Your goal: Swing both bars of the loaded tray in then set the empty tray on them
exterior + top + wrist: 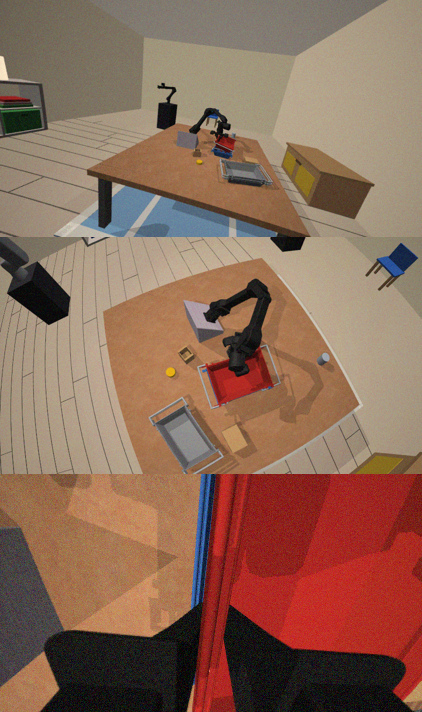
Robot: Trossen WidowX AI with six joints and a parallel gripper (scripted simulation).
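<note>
The red tray lies 80 mm ahead of my gripper tip and 20 mm above it. From my gripper tip the other things lie so: yellow disc 310 mm to the right, 90 mm below, 90 mm behind; then cardboard box 200 mm to the right, 150 mm behind, 90 mm below; then tan block 340 mm ahead, 120 mm to the right, 70 mm below.
</note>
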